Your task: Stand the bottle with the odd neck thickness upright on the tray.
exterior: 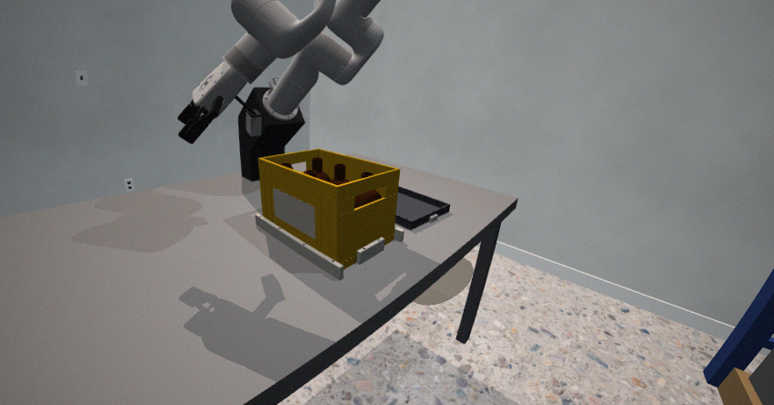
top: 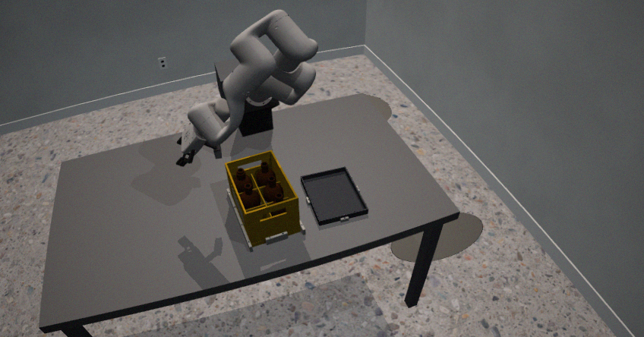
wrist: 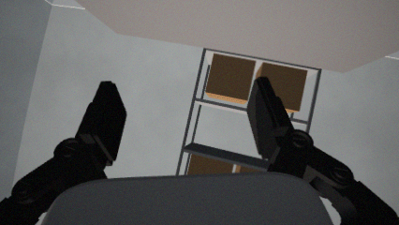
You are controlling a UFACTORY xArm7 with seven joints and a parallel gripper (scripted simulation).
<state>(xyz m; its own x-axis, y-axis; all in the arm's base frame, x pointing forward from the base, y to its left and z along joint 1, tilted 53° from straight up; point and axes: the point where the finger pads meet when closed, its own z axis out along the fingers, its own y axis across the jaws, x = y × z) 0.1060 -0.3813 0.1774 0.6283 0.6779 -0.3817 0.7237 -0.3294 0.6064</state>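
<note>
The yellow crate is 21 cm ahead of my hand, 19 cm to the left of it and 17 cm below it. Also, from my hand: black tray 45 cm to the left, 30 cm ahead, 24 cm below.
</note>
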